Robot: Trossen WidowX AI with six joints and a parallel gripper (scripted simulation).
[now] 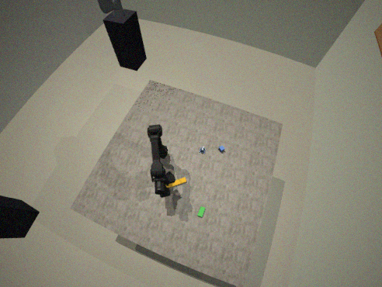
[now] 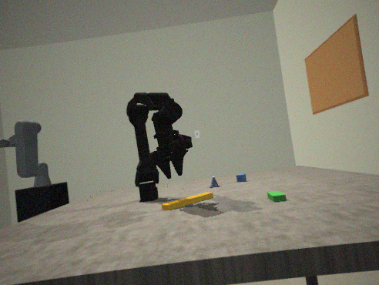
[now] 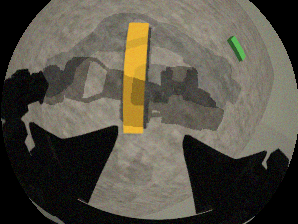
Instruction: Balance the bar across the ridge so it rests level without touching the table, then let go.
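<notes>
The yellow bar is 3 cm ahead of my gripper tip, 5 cm to the left of it and 9 cm below it. Round my gripper tip: green block 29 cm ahead, 5 cm to the right, 9 cm below; blue cube 27 cm ahead, 44 cm to the left, 8 cm below.
</notes>
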